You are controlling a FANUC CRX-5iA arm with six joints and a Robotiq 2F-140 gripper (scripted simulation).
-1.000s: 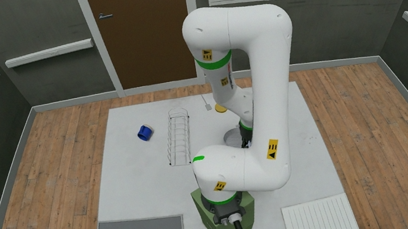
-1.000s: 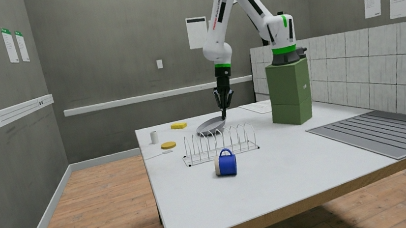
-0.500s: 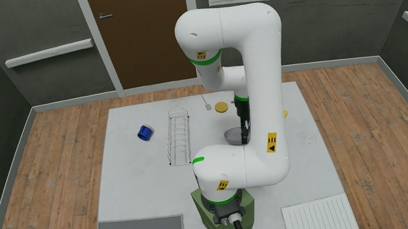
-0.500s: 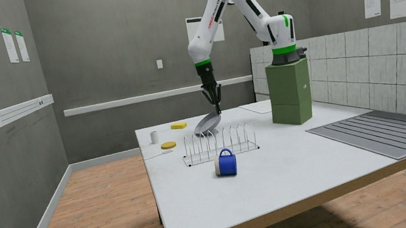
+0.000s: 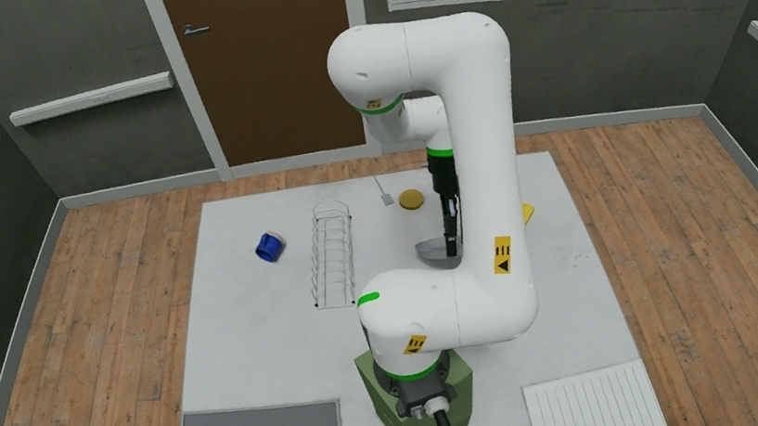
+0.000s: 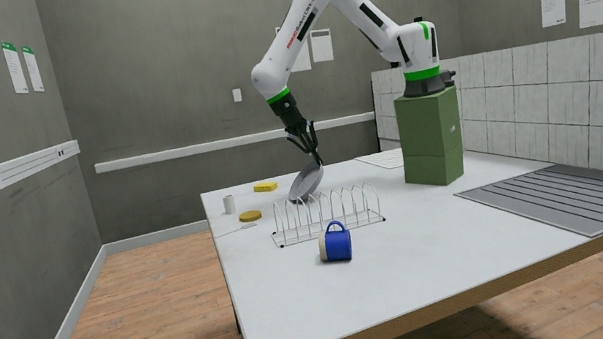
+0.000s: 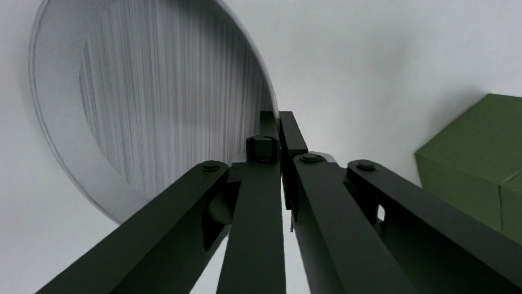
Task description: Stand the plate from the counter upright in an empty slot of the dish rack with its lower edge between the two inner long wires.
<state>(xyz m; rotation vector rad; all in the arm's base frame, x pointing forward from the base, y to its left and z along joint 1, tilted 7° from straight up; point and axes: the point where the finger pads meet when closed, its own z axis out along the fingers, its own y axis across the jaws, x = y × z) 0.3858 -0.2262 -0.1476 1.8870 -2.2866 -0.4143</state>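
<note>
The grey plate is 9 cm below my hand, 5 cm ahead of it and 1 cm to the right of it. From my hand the other things lie so: yellow disc: 31 cm ahead, 14 cm below, 1 cm to the left; white cup: 34 cm ahead, 14 cm below, 12 cm to the right; white ribbed mat: 65 cm behind, 19 cm to the right, 15 cm below.
</note>
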